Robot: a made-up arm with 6 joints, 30 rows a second.
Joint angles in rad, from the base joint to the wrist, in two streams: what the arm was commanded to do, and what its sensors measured. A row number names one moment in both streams.
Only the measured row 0 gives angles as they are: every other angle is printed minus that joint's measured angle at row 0.
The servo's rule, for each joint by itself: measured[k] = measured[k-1] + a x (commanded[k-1-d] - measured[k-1]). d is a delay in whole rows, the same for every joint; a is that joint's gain. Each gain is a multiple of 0.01, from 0.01 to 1. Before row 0 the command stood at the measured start. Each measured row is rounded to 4 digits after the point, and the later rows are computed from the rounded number. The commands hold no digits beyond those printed.
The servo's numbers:
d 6
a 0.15 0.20 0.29 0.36 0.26 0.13
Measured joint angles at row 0:
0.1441, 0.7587, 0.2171, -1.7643, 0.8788, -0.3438
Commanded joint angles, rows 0 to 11:
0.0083, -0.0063, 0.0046, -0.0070, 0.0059, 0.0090
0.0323, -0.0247, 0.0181, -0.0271, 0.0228, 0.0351
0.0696, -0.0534, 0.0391, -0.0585, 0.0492, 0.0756
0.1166, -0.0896, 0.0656, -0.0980, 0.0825, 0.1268
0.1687, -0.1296, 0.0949, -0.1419, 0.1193, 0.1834
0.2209, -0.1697, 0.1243, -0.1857, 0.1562, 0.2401
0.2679, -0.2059, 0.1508, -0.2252, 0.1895, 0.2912
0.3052, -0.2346, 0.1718, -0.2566, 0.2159, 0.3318
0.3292, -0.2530, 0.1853, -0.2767, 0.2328, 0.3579
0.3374, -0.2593, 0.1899, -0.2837, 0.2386, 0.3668
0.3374, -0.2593, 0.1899, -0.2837, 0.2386, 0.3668
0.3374, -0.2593, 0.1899, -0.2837, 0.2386, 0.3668
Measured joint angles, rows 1 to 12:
0.0000, 0.0000, 0.0000, 0.0000, 0.0000, 0.0000
0.0000, 0.0000, 0.0000, 0.0000, 0.0000, 0.0000
0.0000, 0.0000, 0.0000, 0.0000, 0.0000, 0.0000
0.0000, 0.0000, 0.0000, 0.0000, 0.0000, 0.0000
0.0000, 0.0000, 0.0000, 0.0000, 0.0000, 0.0000
0.0000, 0.0000, 0.0000, 0.0000, 0.0000, 0.0000
0.0012, -0.0013, 0.0013, -0.0025, 0.0015, 0.0012
0.0059, -0.0060, 0.0062, -0.0114, 0.0070, 0.0056
0.0155, -0.0155, 0.0157, -0.0284, 0.0180, 0.0147
0.0307, -0.0303, 0.0302, -0.0535, 0.0348, 0.0293
0.0514, -0.0502, 0.0490, -0.0853, 0.0568, 0.0493
0.0768, -0.0741, 0.0708, -0.1214, 0.0826, 0.0741

